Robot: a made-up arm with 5 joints.
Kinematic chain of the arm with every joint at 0, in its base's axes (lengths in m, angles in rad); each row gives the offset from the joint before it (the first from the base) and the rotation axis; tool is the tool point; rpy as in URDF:
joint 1: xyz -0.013 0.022 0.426 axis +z
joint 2: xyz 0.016 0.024 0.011 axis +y
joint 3: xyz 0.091 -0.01 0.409 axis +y
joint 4: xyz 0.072 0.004 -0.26 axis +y
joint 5: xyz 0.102 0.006 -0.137 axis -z
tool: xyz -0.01 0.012 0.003 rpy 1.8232 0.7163 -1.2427
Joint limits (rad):
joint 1: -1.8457..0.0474
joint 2: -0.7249..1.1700
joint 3: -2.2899..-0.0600
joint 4: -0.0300..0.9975
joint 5: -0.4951..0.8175
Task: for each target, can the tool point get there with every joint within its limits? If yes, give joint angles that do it. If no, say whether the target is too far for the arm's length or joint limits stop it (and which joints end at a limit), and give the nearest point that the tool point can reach.
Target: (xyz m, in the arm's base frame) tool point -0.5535 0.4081 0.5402
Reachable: no: joint limits stop it (at a limit: joint 1, joint 2, joint 3, joint 4, joint 5) | nearest point 0.0440 0.0643 0.3119 | short by 0.726 m
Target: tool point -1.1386 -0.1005 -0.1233
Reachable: no: too far | nearest point -0.0997 -0.3951 0.0830 | short by 1.099 m
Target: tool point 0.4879 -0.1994 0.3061
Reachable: yes | joints -0.4885 0.7019 -1.0315 0.7074 0.6257
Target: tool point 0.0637 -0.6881 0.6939
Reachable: yes | joints -1.5185 0.4675 -1.6267 0.4042 0.5522
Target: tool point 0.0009 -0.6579 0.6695
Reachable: yes | joints -1.5972 0.4346 -1.6582 0.7534 -0.3527
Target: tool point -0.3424 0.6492 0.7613
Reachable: no: joint limits stop it (at a limit: joint 2, joint 3, joint 4, joint 5) | nearest point -0.1611 0.3040 1.2139 | short by 0.597 m
